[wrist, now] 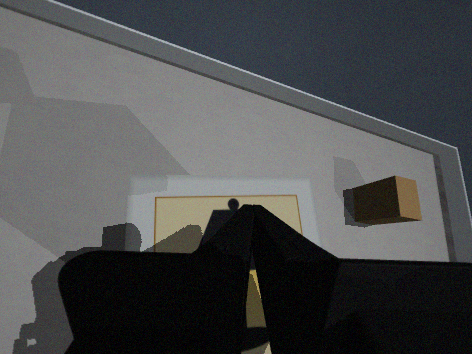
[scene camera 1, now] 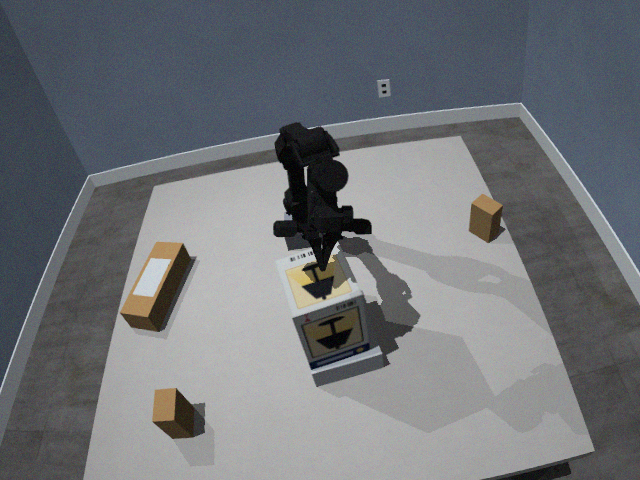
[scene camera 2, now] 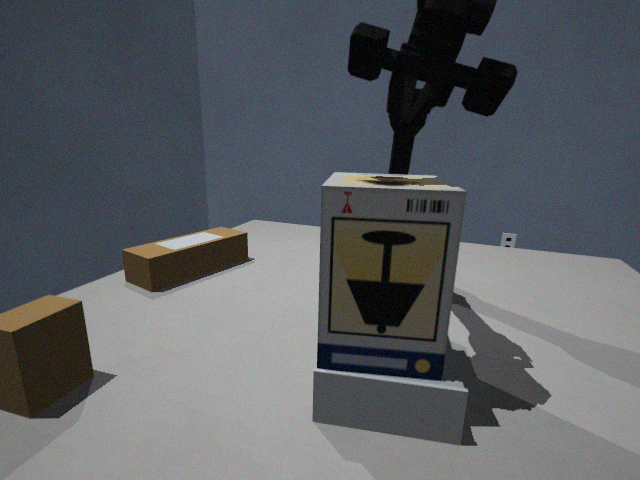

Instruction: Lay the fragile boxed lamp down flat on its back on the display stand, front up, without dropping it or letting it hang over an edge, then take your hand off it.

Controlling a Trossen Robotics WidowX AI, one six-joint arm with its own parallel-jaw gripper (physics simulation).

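Frame: origin at the arm's base, x ahead, y left, z up, level; centimetres.
Seen in the pictures: gripper, fingertip midpoint: (wrist: 251, 213) (scene camera 1: 322, 271) (scene camera 2: 404, 125); arm's base, origin of the base link: (scene camera 1: 303, 222).
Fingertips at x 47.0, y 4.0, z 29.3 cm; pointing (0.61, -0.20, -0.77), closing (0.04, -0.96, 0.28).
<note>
Pixels of each thing's middle, then the offset from my fingertips to it.
- long brown box with a white label, body centre: (scene camera 2: 191, 254) (scene camera 1: 156, 284) dx -36.1, dy -54.2, dz -32.1 cm
- small brown box, body centre: (scene camera 2: 40, 352) (scene camera 1: 174, 414) (wrist: 383, 202) dx +11.6, dy -44.6, dz -30.1 cm
The boxed lamp (scene camera 1: 333, 335) (scene camera 2: 387, 258) (wrist: 185, 215) is a white carton with yellow panels and black lamp pictures. It stands on the grey display stand (scene camera 1: 351, 367) (scene camera 2: 387, 408), whose front edge shows beneath it. The side facing the scene cameras carries an upside-down lamp picture, with a blue band at its bottom. The top face also has a lamp picture and a barcode at its rear edge. My gripper (scene camera 1: 323, 267) (scene camera 2: 398, 171) (wrist: 251, 213) is shut and empty, pointing down with its tips at or just above the top face; I cannot tell whether they touch.
A long brown box with a white label (scene camera 1: 151, 277) (scene camera 2: 189, 240) lies at the left. A small brown box (scene camera 1: 173, 413) (scene camera 2: 43, 356) stands front left, another (scene camera 1: 484, 218) at the right edge. A brown box (wrist: 385, 200) shows in the wrist view.
</note>
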